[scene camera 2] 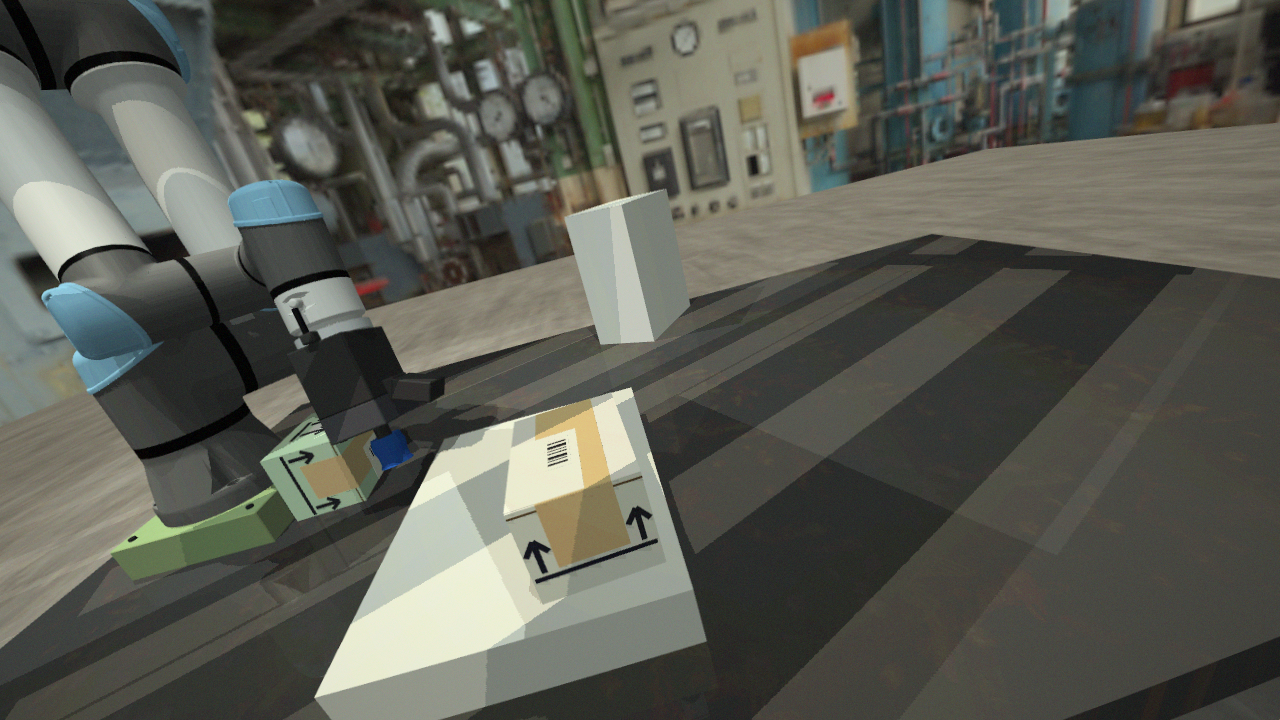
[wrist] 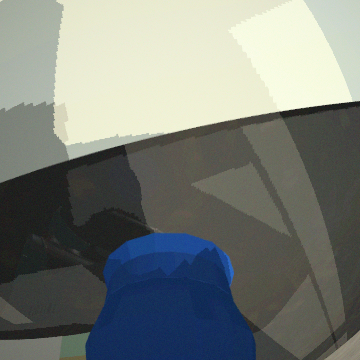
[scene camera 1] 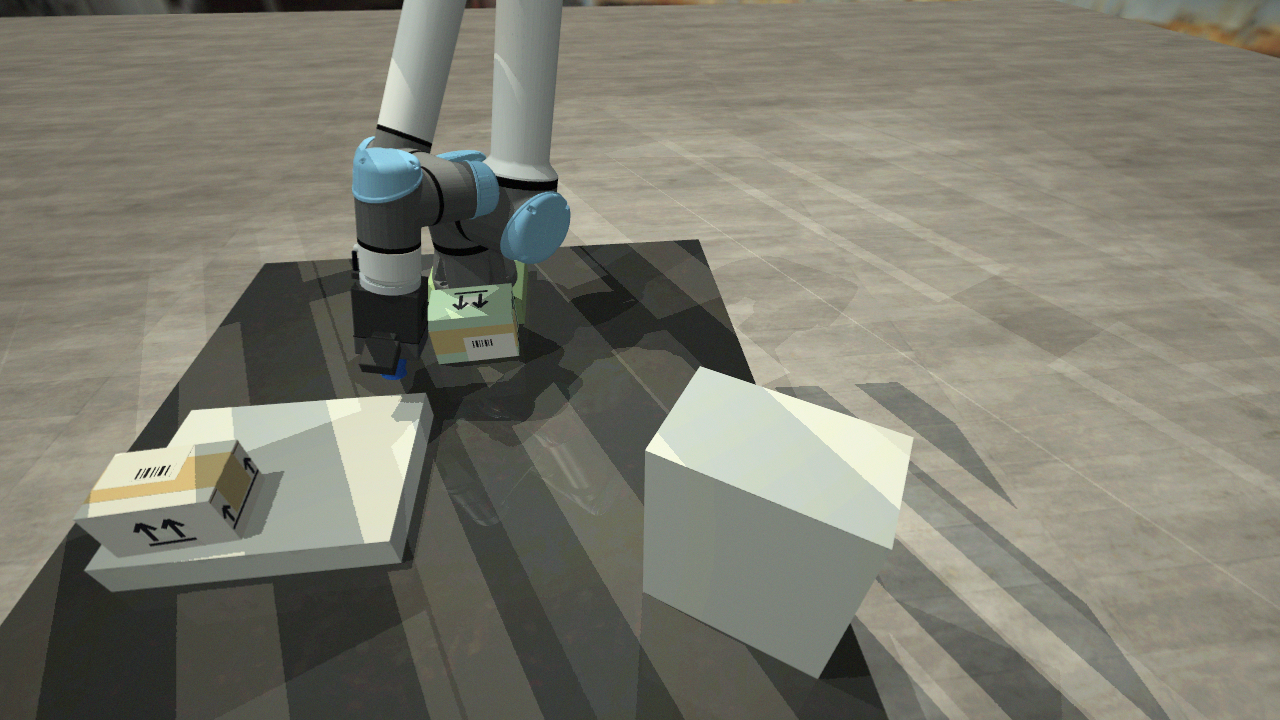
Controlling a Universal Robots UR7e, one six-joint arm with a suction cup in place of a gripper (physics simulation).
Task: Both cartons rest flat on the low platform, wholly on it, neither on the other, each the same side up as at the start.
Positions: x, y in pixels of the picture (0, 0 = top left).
Labels:
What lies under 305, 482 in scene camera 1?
A low white platform.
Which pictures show the low white platform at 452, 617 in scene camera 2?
Scene camera 2, the wrist view and scene camera 1: all of them.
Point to a tall white block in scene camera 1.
767, 517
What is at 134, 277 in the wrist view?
My suction cup.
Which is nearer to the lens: the low white platform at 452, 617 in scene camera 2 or the tall white block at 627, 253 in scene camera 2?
The low white platform.

